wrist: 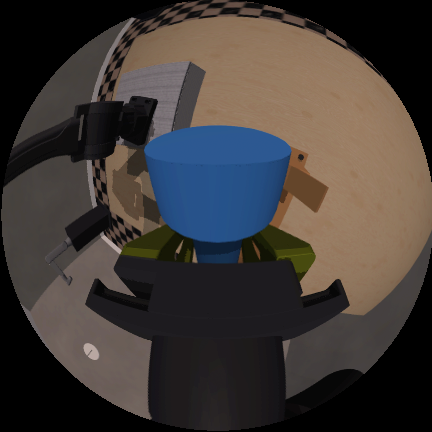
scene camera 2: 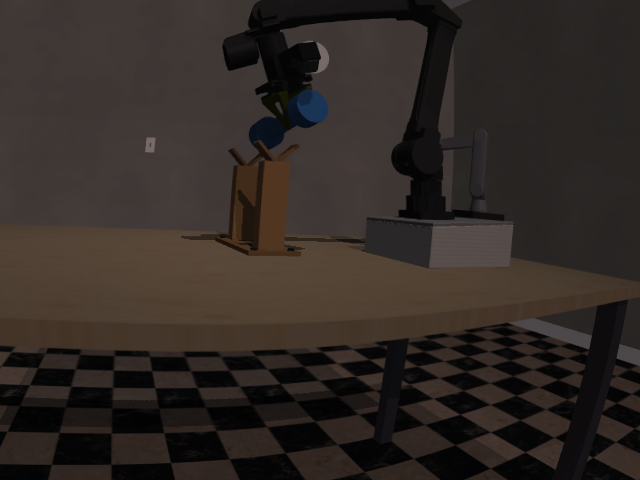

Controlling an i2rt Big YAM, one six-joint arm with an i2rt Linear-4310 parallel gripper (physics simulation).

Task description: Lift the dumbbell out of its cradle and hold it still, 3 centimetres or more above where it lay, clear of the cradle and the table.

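Places are measured from the arm's base along level axes (x ahead, y left, z up), in centimetres.
Pixels of known places: gripper, fingertip midpoint: (scene camera 2: 296,126); arm's base, link origin: (wrist: 138,118) (scene camera 2: 426,218).
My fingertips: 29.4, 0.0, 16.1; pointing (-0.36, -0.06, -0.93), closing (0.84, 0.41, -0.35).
Ahead of a thing's pixels: the offset from my fingertips to its middle, as dx, dy, dz. Level surfaces: height alone.
The blue dumbbell @[+1.8, -2.6, +1.3] (scene camera 2: 308,108) (wrist: 217,200) hangs above the brown cradle @[+6.2, -3.4, -14.3] (scene camera 2: 273,206) (wrist: 309,189), well above the table. My gripper (scene camera 2: 288,125) (wrist: 217,214) is shut on its handle, between the two heads. In the scene view the dumbbell looks tilted, with the nearer head higher. The lower edge of the farther head overlaps the tip of a V arm of the cradle in that view; whether they touch or stand apart cannot be told. In the wrist view the near head hides much of the cradle and the farther head.
The cradle stands on the wooden table @[dz -24.4] (scene camera 2: 155,289) (wrist: 280,75). The arm's base stands on a pale ribbed block (scene camera 2: 470,242) (wrist: 155,82) at the right in the scene view. A grey arm-like shape (scene camera 2: 479,162) stands behind the base. Walls rise behind the table.
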